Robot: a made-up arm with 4 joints. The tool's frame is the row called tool.
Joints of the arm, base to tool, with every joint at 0 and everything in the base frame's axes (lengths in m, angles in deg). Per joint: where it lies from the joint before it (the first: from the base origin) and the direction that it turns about. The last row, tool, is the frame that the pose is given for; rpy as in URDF.
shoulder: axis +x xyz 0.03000 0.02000 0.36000
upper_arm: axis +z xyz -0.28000 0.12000 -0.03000
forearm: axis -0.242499 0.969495 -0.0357 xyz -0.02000 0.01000 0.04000
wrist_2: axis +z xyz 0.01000 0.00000 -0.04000
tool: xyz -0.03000 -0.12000 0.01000 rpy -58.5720 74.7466 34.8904
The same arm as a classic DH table. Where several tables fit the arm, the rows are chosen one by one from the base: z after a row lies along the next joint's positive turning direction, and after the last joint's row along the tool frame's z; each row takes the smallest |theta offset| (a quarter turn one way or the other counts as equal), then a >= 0, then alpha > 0; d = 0 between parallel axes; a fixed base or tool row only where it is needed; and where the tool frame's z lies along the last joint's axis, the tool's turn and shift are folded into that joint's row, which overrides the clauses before.
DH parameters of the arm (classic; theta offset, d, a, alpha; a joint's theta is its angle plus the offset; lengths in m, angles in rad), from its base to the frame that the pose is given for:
base (fixed): 1.5708 0.36 0.02 1.5708
shoulder: 0 -0.25 0.12 -1.5708
upper_arm: -1.3257 0.0105 -0.017 -1.6065
forearm: 0 0.0121 0.0097 1.6065
wrist_2: -0.1688 -0.0138 -0.0391 -1.4332
tool (fixed): 1.3422 -0.1185 0 0

